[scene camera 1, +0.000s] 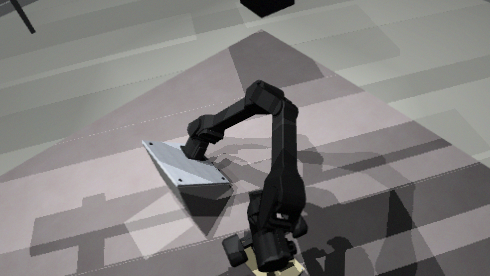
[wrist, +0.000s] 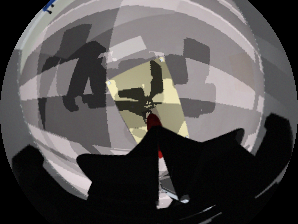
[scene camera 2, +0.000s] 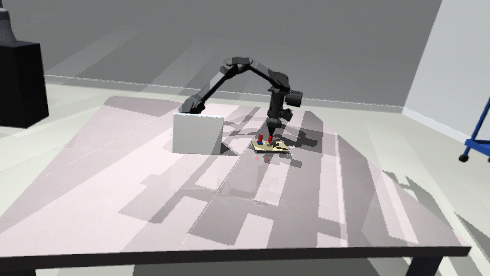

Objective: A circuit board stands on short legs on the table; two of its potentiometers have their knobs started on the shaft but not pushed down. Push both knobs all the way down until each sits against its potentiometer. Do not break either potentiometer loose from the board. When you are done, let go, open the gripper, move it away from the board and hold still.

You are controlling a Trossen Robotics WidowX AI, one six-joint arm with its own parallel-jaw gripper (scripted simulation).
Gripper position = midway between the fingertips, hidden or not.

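Observation:
My gripper [scene camera 1: 267,250] seen. Wrist view: gripper [wrist: 155,129] too.

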